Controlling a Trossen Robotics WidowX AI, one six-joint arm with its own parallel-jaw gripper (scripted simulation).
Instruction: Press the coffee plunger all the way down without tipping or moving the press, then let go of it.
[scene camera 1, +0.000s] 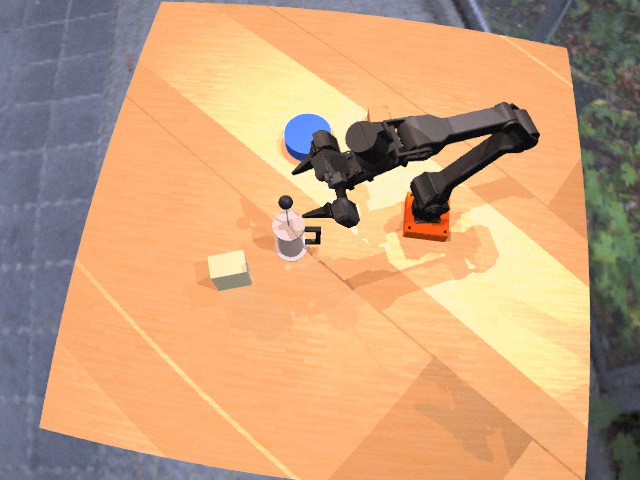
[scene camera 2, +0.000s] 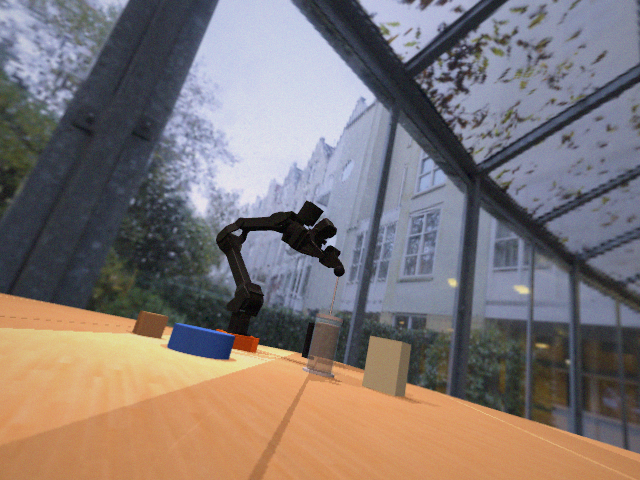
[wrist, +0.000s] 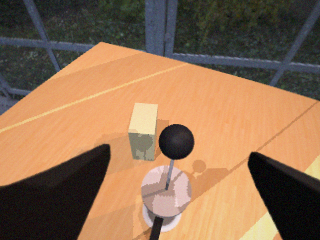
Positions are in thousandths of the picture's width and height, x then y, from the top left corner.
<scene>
The gripper (scene camera 1: 465, 407) is open, with nothing in its grasp. Further things: a coffee press (scene camera 2: 501, 724), a small brown cube (scene camera 2: 232, 676), a blue disc (scene camera 2: 296, 707) and a white block (scene camera 2: 604, 768).
The coffee press shows as well in scene camera 1 (scene camera 1: 452, 476). The blue disc shows as well in scene camera 1 (scene camera 1: 466, 276). The white block also shows in scene camera 1 (scene camera 1: 360, 564) and in the wrist view (wrist: 445, 552). The wrist view misses the blue disc: it is out of frame.
</scene>
